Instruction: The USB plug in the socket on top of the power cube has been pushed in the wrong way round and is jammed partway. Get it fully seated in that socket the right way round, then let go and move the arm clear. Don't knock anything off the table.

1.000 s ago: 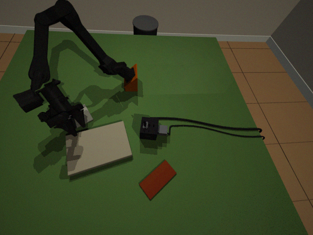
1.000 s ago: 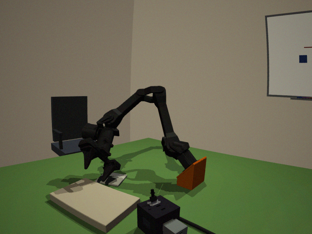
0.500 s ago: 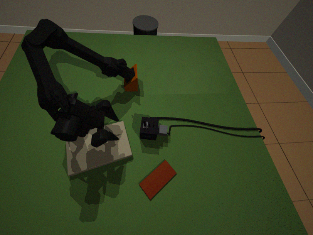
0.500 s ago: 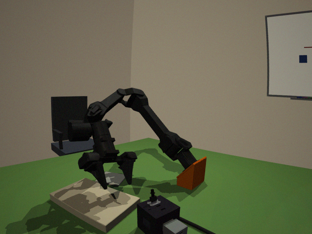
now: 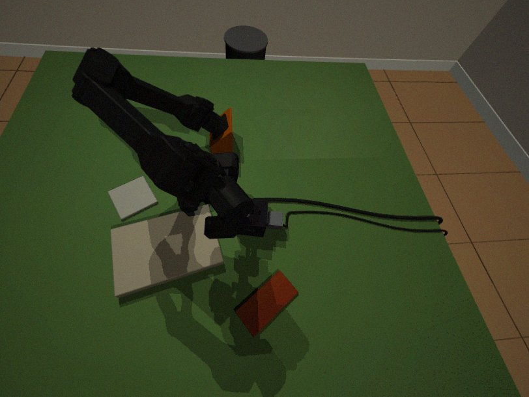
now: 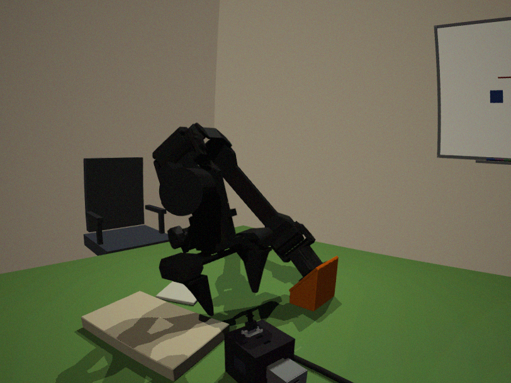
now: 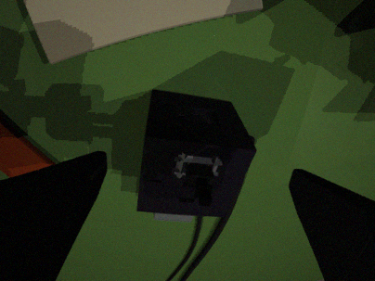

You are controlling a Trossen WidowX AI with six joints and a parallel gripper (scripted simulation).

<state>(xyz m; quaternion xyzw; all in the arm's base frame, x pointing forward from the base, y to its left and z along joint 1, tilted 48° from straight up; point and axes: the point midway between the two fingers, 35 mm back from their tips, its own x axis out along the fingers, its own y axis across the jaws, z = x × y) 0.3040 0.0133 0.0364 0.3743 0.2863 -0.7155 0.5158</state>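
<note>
Right now my gripper tip is 30 mm to the right of the USB plug and 20 mm above it. From my gripper tip the other things lie so: USB socket (50 mm below, 30 mm to the left); then red card (210 mm ahead, 110 mm below, 50 mm to the left); then beige slab (170 mm to the right, 100 mm below, 40 mm ahead).
</note>
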